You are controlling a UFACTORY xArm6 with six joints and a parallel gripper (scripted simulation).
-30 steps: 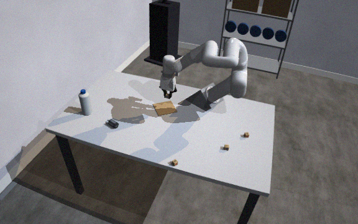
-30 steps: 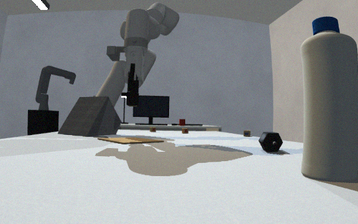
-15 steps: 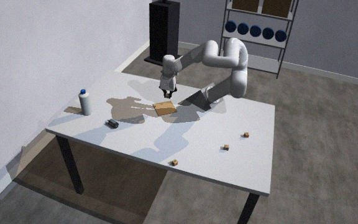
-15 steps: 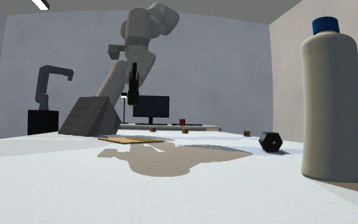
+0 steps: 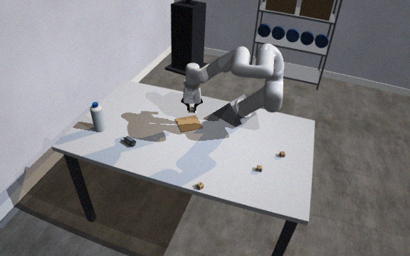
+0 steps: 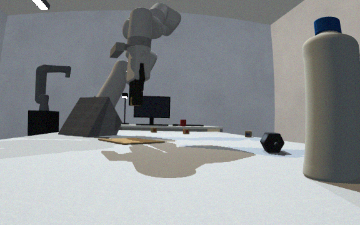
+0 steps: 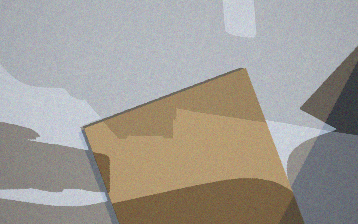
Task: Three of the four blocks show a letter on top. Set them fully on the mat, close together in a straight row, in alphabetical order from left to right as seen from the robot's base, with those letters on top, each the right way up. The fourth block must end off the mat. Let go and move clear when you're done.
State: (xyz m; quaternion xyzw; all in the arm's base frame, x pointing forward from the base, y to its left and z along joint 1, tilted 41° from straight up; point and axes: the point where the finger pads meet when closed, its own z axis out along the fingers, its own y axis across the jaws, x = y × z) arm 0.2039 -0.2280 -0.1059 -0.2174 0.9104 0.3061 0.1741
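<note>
My hand is 12 cm above the tan mat, 2 cm to the left of it and 1 cm past it. From my hand the other things lie so: white bottle 45 cm to the right, 34 cm ahead, 4 cm below; black hexagonal object 34 cm ahead, 21 cm to the right, 11 cm below.
</note>
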